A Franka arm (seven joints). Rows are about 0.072 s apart.
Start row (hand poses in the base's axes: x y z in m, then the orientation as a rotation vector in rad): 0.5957 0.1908 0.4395 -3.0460 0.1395 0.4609
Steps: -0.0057 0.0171 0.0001 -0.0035 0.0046 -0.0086; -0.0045 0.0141 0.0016 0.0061 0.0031 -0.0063; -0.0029 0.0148 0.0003 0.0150 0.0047 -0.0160; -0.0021 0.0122 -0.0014 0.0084 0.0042 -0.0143; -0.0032 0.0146 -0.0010 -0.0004 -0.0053 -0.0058; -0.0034 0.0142 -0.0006 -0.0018 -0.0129 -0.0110; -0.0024 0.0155 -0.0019 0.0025 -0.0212 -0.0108; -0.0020 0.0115 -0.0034 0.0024 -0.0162 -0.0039; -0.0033 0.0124 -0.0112 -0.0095 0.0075 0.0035; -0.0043 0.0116 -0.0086 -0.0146 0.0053 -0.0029; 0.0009 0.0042 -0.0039 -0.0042 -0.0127 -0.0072; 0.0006 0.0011 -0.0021 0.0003 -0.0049 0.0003; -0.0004 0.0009 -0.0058 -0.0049 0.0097 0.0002; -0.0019 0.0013 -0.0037 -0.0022 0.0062 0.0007; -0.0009 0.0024 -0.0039 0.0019 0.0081 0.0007; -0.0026 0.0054 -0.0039 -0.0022 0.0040 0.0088
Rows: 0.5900 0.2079 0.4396 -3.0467 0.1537 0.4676; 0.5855 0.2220 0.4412 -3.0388 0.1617 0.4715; 0.5826 0.2368 0.4415 -3.0196 0.1817 0.4766; 0.5805 0.2490 0.4401 -3.0072 0.2009 0.4813; 0.5773 0.2636 0.4391 -3.0071 0.2093 0.4728; 0.5739 0.2778 0.4385 -3.0083 0.2253 0.4523; 0.5715 0.2933 0.4366 -3.0063 0.2391 0.4192; 0.5695 0.3048 0.4332 -3.0051 0.2429 0.3943; 0.5662 0.3172 0.4220 -3.0143 0.2408 0.4060; 0.5619 0.3288 0.4134 -3.0272 0.2496 0.4138; 0.5628 0.3330 0.4095 -3.0311 0.2608 0.3939; 0.5634 0.3341 0.4074 -3.0314 0.2600 0.3864; 0.5630 0.3350 0.4016 -3.0351 0.2617 0.4012; 0.5611 0.3363 0.3979 -3.0367 0.2616 0.4107; 0.5602 0.3387 0.3940 -3.0340 0.2605 0.4231; 0.5576 0.3441 0.3901 -3.0379 0.2481 0.4298
